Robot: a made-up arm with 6 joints.
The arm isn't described. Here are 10 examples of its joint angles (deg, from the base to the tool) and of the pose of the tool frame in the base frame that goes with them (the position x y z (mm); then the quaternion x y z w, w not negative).
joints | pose
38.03 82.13 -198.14 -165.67 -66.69 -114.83 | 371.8 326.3 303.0 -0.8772 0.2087 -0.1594 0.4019
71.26 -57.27 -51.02 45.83 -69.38 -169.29 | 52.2 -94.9 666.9 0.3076 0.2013 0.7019 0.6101
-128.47 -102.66 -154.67 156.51 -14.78 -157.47 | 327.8 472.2 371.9 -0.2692 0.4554 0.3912 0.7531
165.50 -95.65 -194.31 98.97 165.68 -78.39 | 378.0 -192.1 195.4 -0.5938 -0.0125 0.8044 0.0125
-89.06 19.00 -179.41 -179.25 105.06 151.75 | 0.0 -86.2 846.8 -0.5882 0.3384 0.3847 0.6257
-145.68 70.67 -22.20 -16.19 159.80 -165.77 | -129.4 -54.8 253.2 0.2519 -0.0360 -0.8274 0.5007
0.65 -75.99 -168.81 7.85 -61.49 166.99 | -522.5 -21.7 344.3 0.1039 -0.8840 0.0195 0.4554
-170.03 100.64 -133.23 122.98 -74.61 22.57 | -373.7 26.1 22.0 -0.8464 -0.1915 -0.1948 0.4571
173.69 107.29 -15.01 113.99 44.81 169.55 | 82.2 -21.7 103.9 -0.2268 0.7600 -0.5507 0.2601
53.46 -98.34 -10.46 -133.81 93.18 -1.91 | 23.2 -84.9 500.8 0.4256 0.0253 0.4407 0.7900
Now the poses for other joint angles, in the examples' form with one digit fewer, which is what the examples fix.
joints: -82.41 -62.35 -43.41 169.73 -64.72 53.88
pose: -23 19 461 0.863 0.354 -0.172 0.316
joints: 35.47 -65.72 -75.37 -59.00 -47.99 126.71
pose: -205 -23 703 -0.194 -0.286 -0.488 0.802
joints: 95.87 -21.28 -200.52 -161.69 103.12 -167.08
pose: 69 -345 675 0.652 0.684 -0.062 0.322
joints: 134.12 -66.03 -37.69 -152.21 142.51 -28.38
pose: 98 -26 644 0.559 0.143 0.600 0.554
